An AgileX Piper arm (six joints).
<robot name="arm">
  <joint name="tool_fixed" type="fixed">
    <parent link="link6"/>
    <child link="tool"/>
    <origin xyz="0 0 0" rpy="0 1.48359 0"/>
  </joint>
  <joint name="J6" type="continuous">
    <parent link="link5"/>
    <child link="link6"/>
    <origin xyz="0.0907 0 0.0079"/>
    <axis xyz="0.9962 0 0.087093"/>
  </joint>
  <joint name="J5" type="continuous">
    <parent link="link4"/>
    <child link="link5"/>
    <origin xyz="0 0 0"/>
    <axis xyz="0 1 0"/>
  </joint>
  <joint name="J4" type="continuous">
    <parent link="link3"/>
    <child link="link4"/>
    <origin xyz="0.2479 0 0.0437"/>
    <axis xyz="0.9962 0 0.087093"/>
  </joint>
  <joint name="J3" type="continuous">
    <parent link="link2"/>
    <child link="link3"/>
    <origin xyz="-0.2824 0 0.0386"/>
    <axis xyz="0 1 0"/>
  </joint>
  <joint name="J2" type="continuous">
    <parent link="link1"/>
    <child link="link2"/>
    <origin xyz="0 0 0"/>
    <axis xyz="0 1 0"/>
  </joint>
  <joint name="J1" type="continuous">
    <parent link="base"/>
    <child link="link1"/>
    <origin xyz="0 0 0.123"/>
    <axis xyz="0 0 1"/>
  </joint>
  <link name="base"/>
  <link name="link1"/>
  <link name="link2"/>
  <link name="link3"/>
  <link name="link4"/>
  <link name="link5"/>
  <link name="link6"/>
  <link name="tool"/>
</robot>
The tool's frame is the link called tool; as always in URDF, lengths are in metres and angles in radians. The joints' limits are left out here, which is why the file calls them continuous.
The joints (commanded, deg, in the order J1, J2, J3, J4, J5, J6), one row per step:
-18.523, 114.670, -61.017, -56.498, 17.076, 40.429
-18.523, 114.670, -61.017, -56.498, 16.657, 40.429
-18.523, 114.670, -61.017, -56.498, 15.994, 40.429
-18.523, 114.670, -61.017, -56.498, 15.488, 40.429
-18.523, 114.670, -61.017, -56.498, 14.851, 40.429
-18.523, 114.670, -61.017, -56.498, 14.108, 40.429
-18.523, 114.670, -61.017, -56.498, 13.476, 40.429
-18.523, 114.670, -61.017, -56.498, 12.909, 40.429
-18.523, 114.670, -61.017, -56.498, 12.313, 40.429
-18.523, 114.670, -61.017, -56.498, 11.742, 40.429
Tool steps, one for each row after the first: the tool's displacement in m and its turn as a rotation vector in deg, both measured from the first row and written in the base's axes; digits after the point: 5 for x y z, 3 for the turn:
0.00054, 0.00038, 0.00009, 0.175, -0.303, 0.231
0.00139, 0.00098, 0.00023, 0.453, -0.781, 0.596
0.00204, 0.00145, 0.00035, 0.664, -1.147, 0.875
0.00285, 0.00204, 0.00051, 0.931, -1.607, 1.226
0.00378, 0.00273, 0.00070, 1.241, -2.144, 1.635
0.00457, 0.00332, 0.00088, 1.506, -2.600, 1.983
0.00528, 0.00385, 0.00104, 1.743, -3.010, 2.295
0.00602, 0.00442, 0.00123, 1.992, -3.440, 2.624
0.00672, 0.00496, 0.00141, 2.231, -3.853, 2.938

